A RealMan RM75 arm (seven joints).
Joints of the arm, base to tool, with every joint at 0 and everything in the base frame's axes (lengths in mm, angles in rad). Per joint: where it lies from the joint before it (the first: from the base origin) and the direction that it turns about. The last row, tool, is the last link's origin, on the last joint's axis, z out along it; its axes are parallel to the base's.
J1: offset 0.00 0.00 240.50 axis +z
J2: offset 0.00 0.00 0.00 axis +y
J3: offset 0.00 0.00 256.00 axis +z
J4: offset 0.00 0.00 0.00 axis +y
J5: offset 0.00 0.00 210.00 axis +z
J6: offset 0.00 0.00 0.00 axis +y
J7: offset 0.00 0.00 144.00 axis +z
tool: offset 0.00 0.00 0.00
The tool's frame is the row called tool.
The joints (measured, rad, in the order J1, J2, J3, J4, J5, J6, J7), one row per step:
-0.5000, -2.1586, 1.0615, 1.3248, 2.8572, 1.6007, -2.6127
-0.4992, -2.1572, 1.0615, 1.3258, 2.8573, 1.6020, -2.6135
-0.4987, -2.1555, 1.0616, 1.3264, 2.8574, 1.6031, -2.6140
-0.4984, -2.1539, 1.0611, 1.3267, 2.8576, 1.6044, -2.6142
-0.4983, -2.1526, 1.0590, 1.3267, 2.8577, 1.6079, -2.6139
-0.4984, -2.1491, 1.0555, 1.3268, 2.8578, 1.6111, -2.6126
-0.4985, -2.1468, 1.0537, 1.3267, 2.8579, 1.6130, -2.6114
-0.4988, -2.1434, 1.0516, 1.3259, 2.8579, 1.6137, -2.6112
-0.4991, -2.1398, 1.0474, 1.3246, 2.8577, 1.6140, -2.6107
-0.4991, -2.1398, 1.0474, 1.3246, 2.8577, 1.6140, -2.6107
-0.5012, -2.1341, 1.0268, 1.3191, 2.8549, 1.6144, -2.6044
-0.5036, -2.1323, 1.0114, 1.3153, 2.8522, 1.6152, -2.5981
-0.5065, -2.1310, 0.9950, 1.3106, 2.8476, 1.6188, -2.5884
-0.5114, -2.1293, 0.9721, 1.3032, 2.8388, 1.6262, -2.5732
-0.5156, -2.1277, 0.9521, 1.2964, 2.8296, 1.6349, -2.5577
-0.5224, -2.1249, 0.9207, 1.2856, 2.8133, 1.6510, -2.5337
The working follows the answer.
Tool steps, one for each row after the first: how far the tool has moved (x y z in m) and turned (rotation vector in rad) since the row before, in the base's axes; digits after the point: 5 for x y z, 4 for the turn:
-0.00037, -0.00016, 0.00068, 0.0007, 0.0012, 0.0014
-0.00038, -0.00006, 0.00072, 0.0005, 0.0015, 0.0010
-0.00041, -0.00008, 0.00072, 0.0003, 0.0012, 0.0013
-0.00048, -0.00039, 0.00069, -0.0009, 0.0000, 0.0029
-0.00093, -0.00007, 0.00177, 0.0009, 0.0016, 0.0024
-0.00057, -0.00003, 0.00108, 0.0001, 0.0013, 0.0010
-0.00083, 0.00023, 0.00147, 0.0020, 0.0019, 0.0016
-0.00112, 0.00026, 0.00176, 0.0035, 0.0010, 0.0026
0.00000, 0.00000, 0.00000, 0.0000, 0.0000, 0.0000
-0.00282, 0.00056, 0.00393, 0.0107, -0.0061, 0.0072
-0.00127, 0.00037, 0.00193, 0.0058, -0.0071, 0.0030
-0.00098, 0.00002, 0.00145, 0.0017, -0.0100, 0.0016
-0.00083, -0.00010, 0.00154, -0.0009, -0.0169, 0.0007
-0.00054, -0.00039, 0.00111, -0.0037, -0.0165, -0.0008
-0.00042, -0.00080, 0.00158, -0.0070, -0.0286, -0.0016

Tool pose at each row, in the base's axes (x y z in m, rotation vector in rad; rounded; the steps above come from the unrounded poses):
-0.26472, 0.33206, 0.03441, -2.2144, -1.4023, 0.5081
-0.26509, 0.33190, 0.03509, -2.2123, -1.4033, 0.5093
-0.26547, 0.33184, 0.03581, -2.2105, -1.4037, 0.5108
-0.26588, 0.33176, 0.03653, -2.2088, -1.4046, 0.5122
-0.26636, 0.33138, 0.03721, -2.2079, -1.4080, 0.5139
-0.26729, 0.33131, 0.03898, -2.2049, -1.4099, 0.5156
-0.26786, 0.33128, 0.04006, -2.2035, -1.4104, 0.5172
-0.26869, 0.33152, 0.04153, -2.1999, -1.4113, 0.5182
-0.26981, 0.33178, 0.04329, -2.1951, -1.4137, 0.5173
-0.26981, 0.33178, 0.04329, -2.1951, -1.4137, 0.5173
-0.27263, 0.33234, 0.04721, -2.1857, -1.4248, 0.5049
-0.27390, 0.33271, 0.04915, -2.1832, -1.4318, 0.4939
-0.27489, 0.33273, 0.05060, -2.1864, -1.4387, 0.4829
-0.27572, 0.33262, 0.05214, -2.1957, -1.4484, 0.4664
-0.27625, 0.33223, 0.05325, -2.2079, -1.4563, 0.4521
-0.27667, 0.33144, 0.05483, -2.2295, -1.4697, 0.4273

